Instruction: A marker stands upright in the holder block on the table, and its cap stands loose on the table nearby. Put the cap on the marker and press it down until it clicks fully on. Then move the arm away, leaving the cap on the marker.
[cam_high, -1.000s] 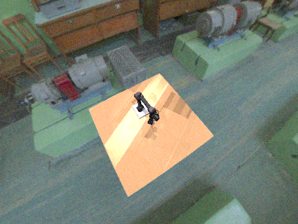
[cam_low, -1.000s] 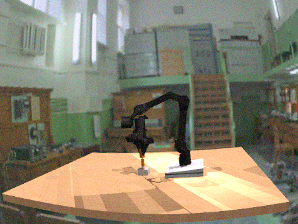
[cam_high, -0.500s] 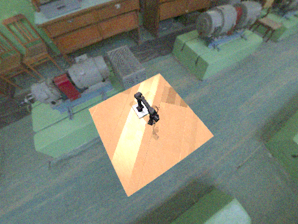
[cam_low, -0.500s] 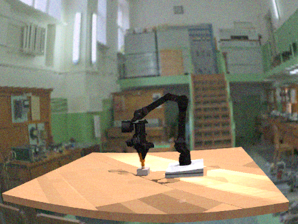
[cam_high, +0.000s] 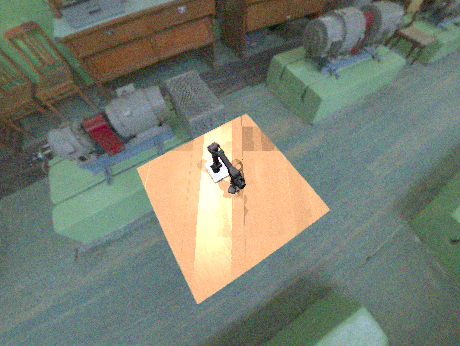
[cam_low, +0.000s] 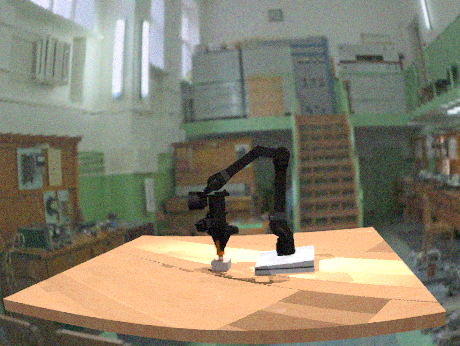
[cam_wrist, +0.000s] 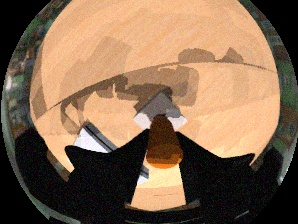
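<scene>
The orange cap is 1 cm above my gripper tip. The rest, counted from my gripper tip: holder block: 6 cm below.
</scene>
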